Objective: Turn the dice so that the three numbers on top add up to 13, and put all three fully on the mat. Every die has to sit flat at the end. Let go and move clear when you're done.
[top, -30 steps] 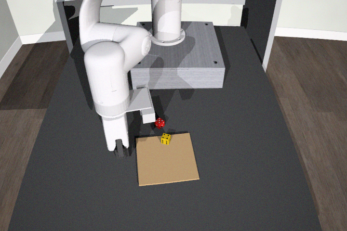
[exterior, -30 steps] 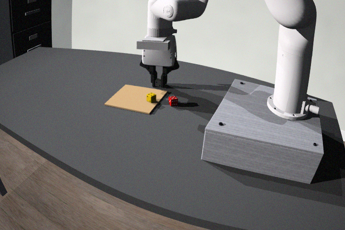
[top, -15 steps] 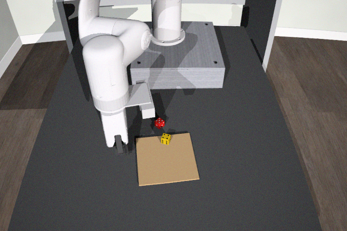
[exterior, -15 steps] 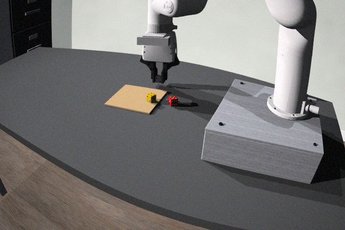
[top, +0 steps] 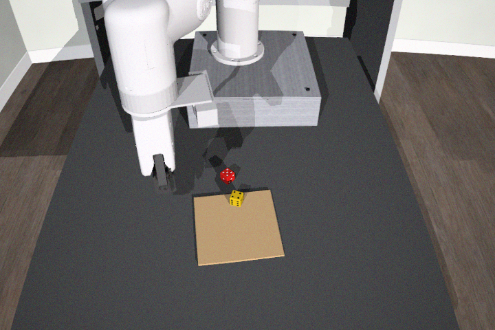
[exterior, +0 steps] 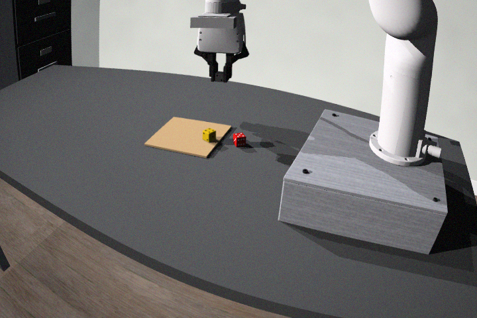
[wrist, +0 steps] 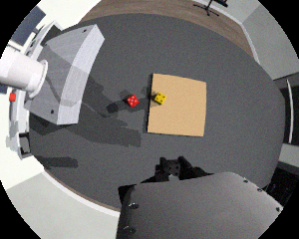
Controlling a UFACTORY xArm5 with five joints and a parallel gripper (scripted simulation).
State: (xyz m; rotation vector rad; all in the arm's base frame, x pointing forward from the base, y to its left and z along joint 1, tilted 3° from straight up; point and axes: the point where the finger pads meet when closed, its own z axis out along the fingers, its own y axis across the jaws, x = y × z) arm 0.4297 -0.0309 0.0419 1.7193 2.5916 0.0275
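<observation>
The tan mat lies 10 mm behind my hand, 110 mm to the left of it and 110 mm below it. Also, from my hand: yellow die: 50 mm behind, 100 mm to the left, 100 mm below; then red die: 110 mm behind, 70 mm to the left, 100 mm below; then white die: 10 mm below.
</observation>
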